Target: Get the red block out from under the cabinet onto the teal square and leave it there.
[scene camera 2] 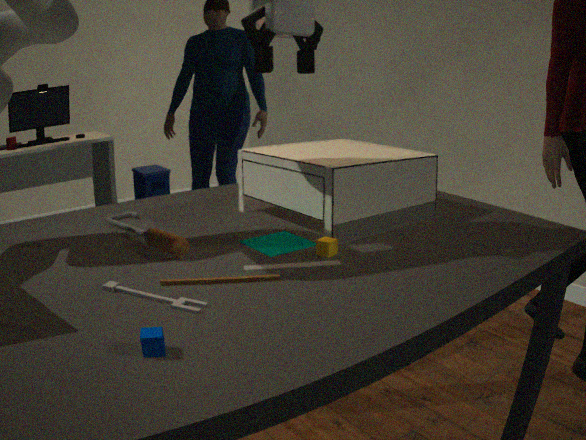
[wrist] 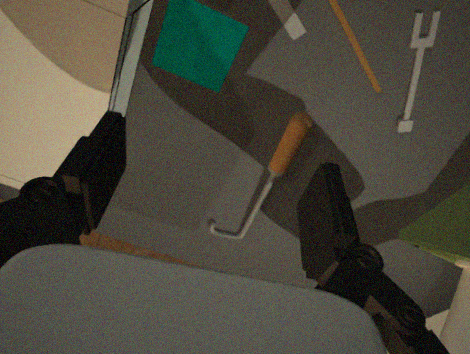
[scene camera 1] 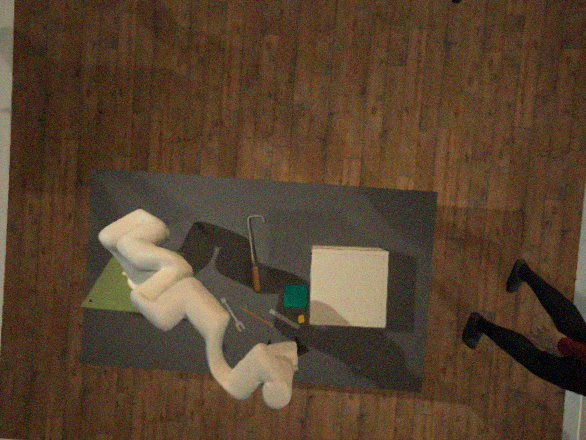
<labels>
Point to a hooked rod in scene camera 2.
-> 171, 243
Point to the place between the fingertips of my gripper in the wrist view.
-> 220, 162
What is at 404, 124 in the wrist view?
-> A forked tool.
</labels>
